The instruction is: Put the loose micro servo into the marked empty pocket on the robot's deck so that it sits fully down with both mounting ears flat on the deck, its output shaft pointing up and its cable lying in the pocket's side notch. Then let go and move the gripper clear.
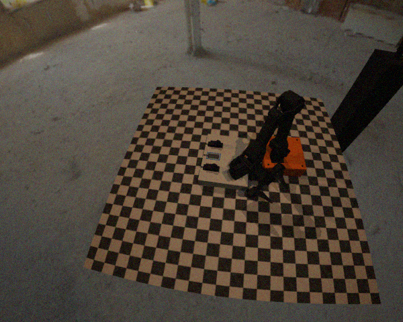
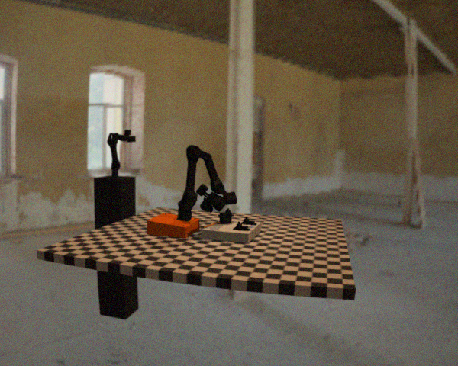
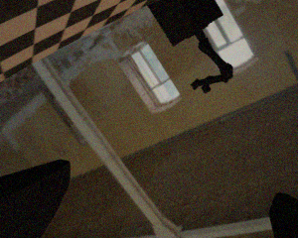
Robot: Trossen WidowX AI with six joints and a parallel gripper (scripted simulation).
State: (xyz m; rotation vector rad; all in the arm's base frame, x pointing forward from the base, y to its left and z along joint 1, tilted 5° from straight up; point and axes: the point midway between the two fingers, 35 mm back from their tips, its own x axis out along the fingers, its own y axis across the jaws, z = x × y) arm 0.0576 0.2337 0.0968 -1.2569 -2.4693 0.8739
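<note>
Right now my gripper tip is 18 cm short of the deck, 25 cm to the left of it and 14 cm above it.
</note>
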